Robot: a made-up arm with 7 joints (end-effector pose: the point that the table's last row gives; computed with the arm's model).
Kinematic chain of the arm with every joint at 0, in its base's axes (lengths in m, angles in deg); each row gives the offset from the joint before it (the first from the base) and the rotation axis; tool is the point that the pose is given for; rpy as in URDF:
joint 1: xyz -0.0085 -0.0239 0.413 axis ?
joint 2: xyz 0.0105 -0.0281 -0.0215 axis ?
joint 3: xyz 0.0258 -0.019 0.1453 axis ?
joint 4: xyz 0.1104 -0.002 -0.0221 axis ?
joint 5: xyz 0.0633 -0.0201 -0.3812 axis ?
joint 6: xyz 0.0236 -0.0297 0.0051 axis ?
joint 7: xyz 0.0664 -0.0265 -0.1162 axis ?
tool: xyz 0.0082 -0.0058 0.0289 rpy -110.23 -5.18 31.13
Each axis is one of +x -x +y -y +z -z.
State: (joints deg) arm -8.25 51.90 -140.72 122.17 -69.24 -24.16 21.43
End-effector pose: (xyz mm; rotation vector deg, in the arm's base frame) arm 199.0 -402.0 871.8 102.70 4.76 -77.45
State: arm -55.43 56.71 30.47 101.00 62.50 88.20 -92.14
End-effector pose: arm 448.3 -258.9 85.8 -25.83 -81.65 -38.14
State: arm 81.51 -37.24 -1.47 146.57 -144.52 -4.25 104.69
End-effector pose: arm -34.5 -32.2 1029.1 16.71 -99.90 -144.25
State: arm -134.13 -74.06 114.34 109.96 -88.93 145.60 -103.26
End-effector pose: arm 478.3 -36.2 446.7 -65.42 87.09 120.38
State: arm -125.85 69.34 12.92 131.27 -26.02 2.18 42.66
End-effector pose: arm -407.5 -557.5 239.4 106.84 -69.18 106.79
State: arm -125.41 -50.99 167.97 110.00 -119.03 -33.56 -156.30
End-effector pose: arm 253.3 434.2 219.2 -66.56 -18.91 -9.04
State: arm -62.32 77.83 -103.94 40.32 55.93 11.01 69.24
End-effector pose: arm -523.6 -30.3 540.1 15.37 -72.60 44.77
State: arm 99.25 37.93 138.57 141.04 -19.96 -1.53 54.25
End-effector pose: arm -217.5 209.6 942.9 40.61 26.78 64.54
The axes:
joint 1: +z
joint 2: +y
joint 3: +z
joint 4: -y
joint 5: -z
joint 6: +y
joint 7: -z

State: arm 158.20 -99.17 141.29 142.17 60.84 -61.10 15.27
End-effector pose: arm 286.3 -416.9 243.4 107.58 37.66 119.84
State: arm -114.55 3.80 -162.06 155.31 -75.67 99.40 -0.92
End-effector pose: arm 49.7 111.5 965.9 -110.92 -106.20 -43.92
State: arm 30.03 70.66 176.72 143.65 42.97 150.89 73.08
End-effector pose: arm 217.4 97.1 803.8 72.03 -77.38 112.80
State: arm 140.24 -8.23 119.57 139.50 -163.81 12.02 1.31
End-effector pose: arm 30.7 -427.7 842.8 68.92 -39.33 -123.76
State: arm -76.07 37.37 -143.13 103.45 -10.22 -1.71 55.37
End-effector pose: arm -325.4 -3.8 965.9 61.91 -60.14 -6.06
